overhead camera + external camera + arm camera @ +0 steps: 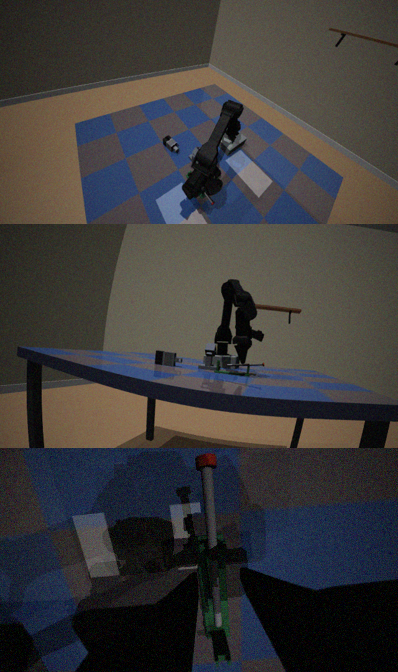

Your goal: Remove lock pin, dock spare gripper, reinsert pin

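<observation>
Right now the green rack is 4 cm to the right of my gripper tip and 2 cm below it. The rest, counted from my gripper tip: socket 16 cm to the right, 9 cm behind, 1 cm above; spare gripper 31 cm to the right, 2 cm below, 1 cm ahead.
</observation>
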